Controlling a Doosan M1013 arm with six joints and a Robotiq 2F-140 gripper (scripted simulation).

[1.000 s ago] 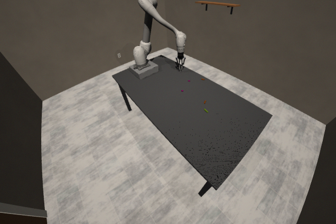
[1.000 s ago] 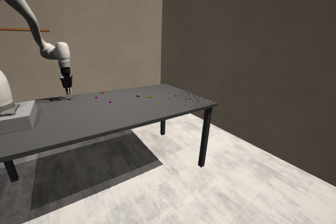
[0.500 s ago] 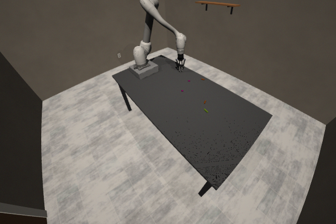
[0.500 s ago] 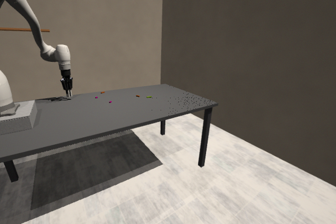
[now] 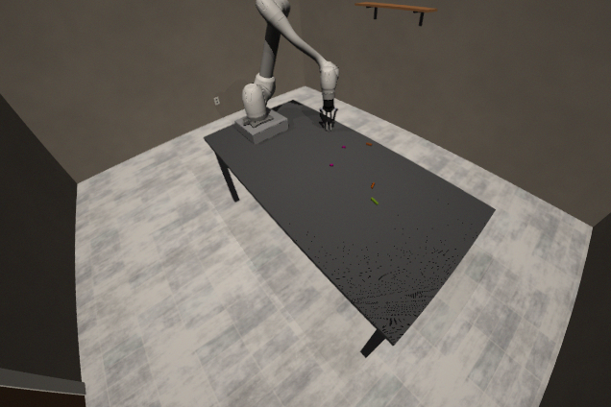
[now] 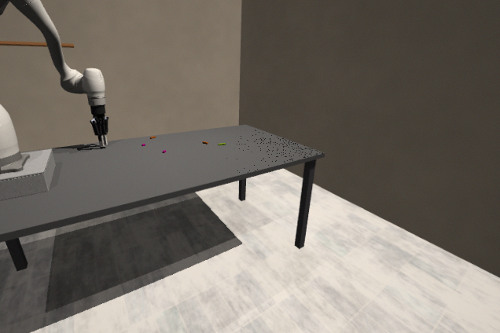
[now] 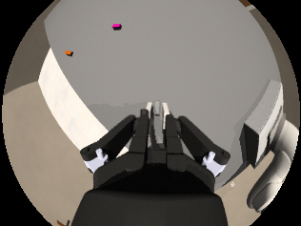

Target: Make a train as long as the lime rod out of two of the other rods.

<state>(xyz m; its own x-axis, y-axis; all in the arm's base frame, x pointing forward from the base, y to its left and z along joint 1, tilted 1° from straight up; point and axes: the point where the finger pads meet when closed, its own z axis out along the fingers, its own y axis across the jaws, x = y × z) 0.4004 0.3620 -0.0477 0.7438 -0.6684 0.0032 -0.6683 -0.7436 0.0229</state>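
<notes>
The grey rod is 50 mm below my hand. Round my hand: lime rod: 680 mm ahead, 290 mm to the right, 50 mm below.
</notes>
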